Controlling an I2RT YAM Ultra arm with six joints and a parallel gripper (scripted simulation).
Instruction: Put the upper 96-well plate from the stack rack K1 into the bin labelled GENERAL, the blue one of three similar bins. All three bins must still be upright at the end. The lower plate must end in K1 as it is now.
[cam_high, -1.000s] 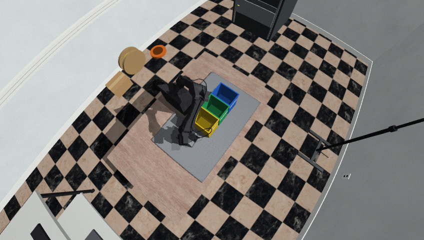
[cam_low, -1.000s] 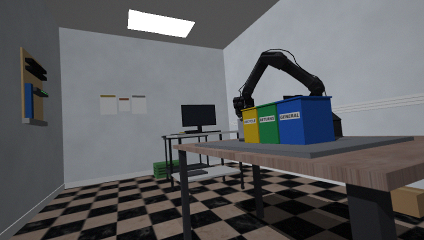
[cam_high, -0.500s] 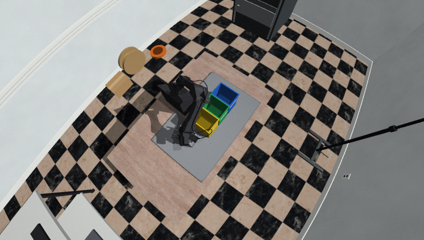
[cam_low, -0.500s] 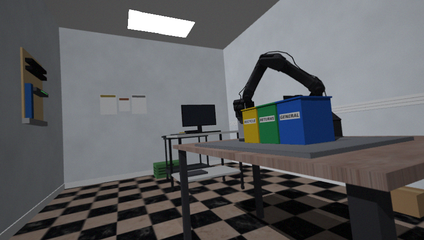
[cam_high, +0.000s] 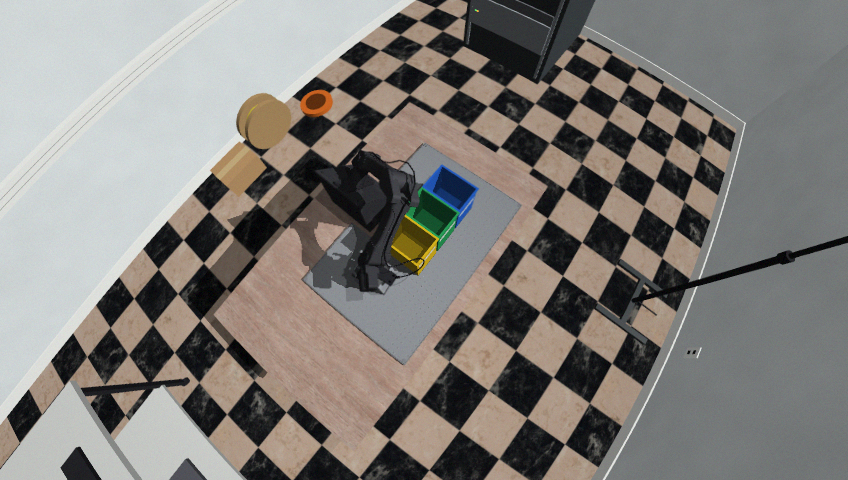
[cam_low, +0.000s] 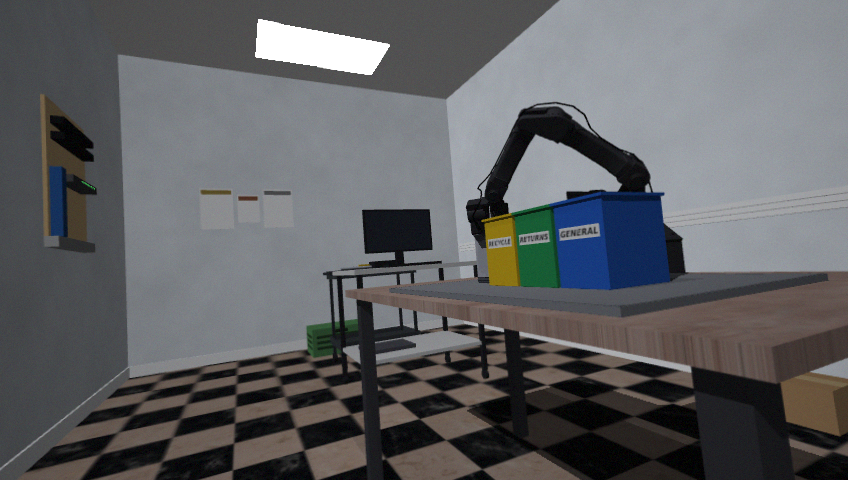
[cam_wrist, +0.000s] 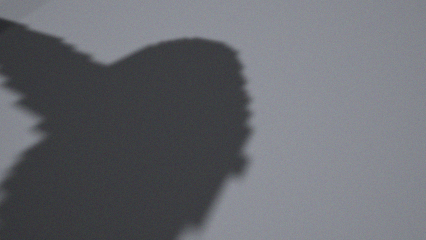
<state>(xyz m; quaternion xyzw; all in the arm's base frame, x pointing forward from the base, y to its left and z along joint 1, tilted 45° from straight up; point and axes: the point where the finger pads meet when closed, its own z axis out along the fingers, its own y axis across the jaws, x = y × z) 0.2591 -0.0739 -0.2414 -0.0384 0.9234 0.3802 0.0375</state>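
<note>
The 96-well plate lies 10 mm below my hand. From my hand the other things lie so: blue general bin 430 mm to the left, 60 mm ahead, 40 mm above; then green returns bin 300 mm to the left, 60 mm ahead, 40 mm above; then yellow recycle bin 170 mm to the left, 60 mm ahead, 40 mm above.
</note>
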